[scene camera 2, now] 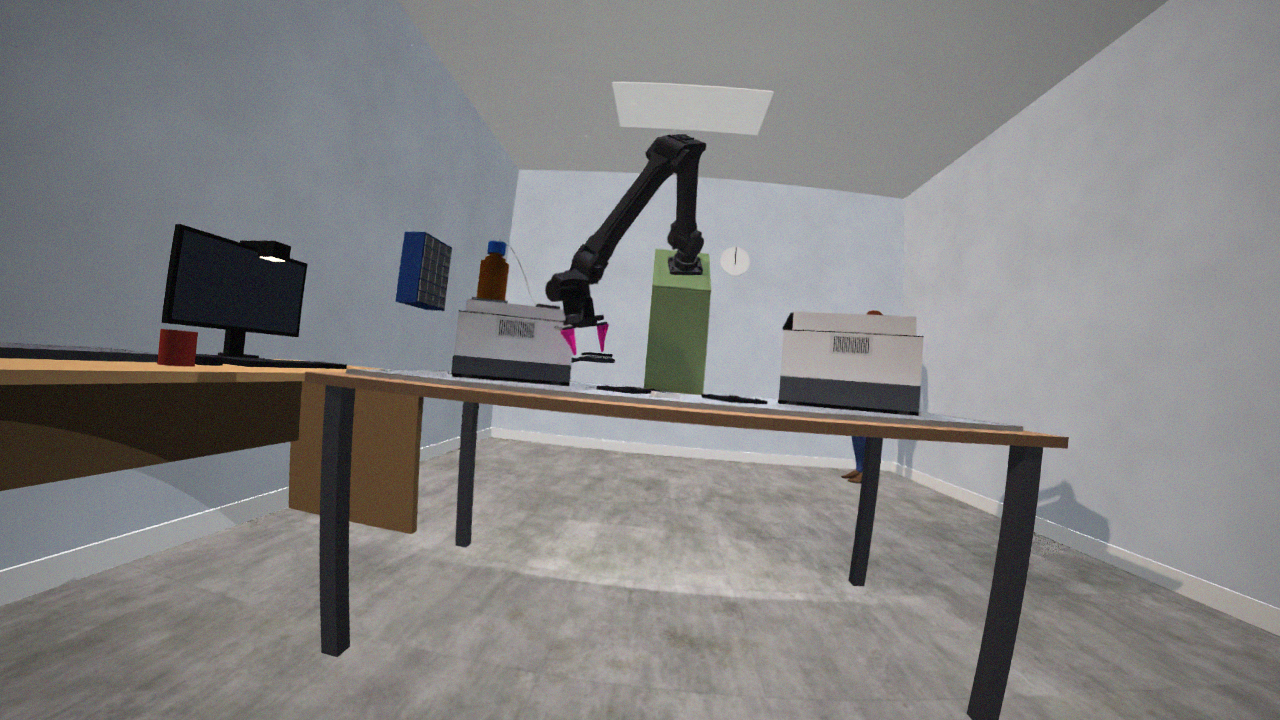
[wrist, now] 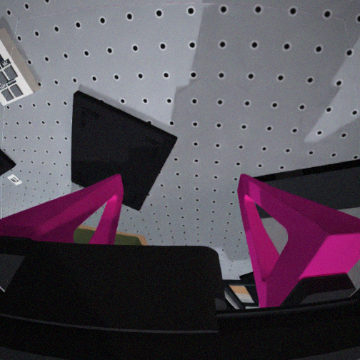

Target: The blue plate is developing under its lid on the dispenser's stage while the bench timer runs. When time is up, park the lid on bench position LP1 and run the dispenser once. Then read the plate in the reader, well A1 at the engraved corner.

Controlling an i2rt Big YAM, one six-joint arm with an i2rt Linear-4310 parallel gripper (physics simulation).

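Places are measured from the arm's base along level axes (x ahead, y left, z up), in centimetres.
Pixels of known places: gripper, fingertip midpoint: (scene camera 2: 588,353); arm's base, link origin: (scene camera 2: 684,267).
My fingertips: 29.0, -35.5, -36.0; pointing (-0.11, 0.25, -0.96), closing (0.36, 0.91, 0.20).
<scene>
For each thing: its top centre in the pictures, then the offset to it from my fingertips, as dx, dy, dz. "spot": a spot on its surface instead.
- dispenser, surface spot: (scene camera 2: 512,340) spot: -8.9, -21.6, +2.0
- likely reader, top centre: (scene camera 2: 847,322) +3.6, +82.8, +18.1
The dispenser (scene camera 2: 512,340) (wrist: 320,181) is the pale box with a dark base and an amber bottle, at the left of the bench in the scene view. Its dark stage (scene camera 2: 592,359) sticks out on the right. My gripper (scene camera 2: 586,338) (wrist: 180,182) is open and empty, its magenta fingers just above the stage. The blue plate and its lid cannot be made out. A black square bench position (wrist: 117,140) lies left of centre in the wrist view; no label shows on it. The bench timer (wrist: 19,85) is cut off at the left edge, its time out of view. The likely reader (scene camera 2: 850,367) stands at the right.
A green pedestal (scene camera 2: 677,340) carries the arm behind the bench. Flat black pads (scene camera 2: 623,389) (scene camera 2: 733,398) lie between the two devices. Another black pad (wrist: 5,163) is cut off at the left of the wrist view. A side desk holds a monitor (scene camera 2: 234,286) and red cup (scene camera 2: 178,347).
</scene>
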